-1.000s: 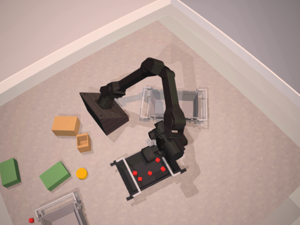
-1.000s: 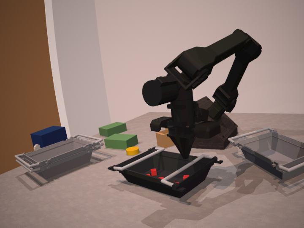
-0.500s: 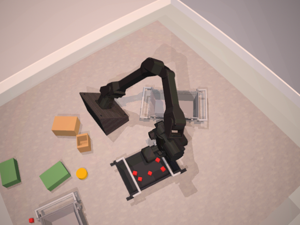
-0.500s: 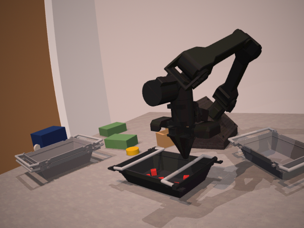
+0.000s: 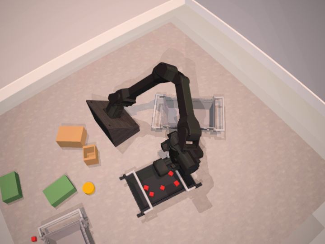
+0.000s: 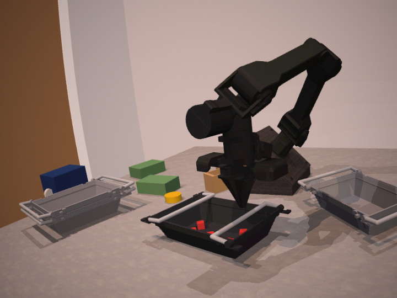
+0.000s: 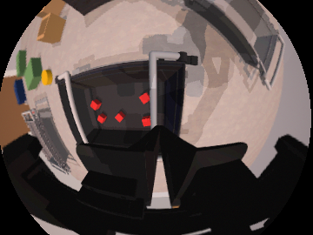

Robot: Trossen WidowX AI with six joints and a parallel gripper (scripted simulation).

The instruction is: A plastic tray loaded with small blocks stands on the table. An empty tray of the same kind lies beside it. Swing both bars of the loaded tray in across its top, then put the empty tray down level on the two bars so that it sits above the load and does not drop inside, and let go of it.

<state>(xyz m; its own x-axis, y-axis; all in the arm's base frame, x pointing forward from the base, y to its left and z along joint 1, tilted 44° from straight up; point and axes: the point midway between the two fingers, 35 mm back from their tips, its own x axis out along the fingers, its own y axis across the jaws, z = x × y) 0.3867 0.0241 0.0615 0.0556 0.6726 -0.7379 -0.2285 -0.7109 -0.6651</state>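
Right now my gripper tip is 190 mm past the grey translucent tray, 220 mm to the right of it and 40 mm above it. From my gripper tip the other things lie so: yellow disc: 200 mm behind, 330 mm to the right, 80 mm below; red cube: 160 mm behind, 640 mm to the right, 80 mm below.
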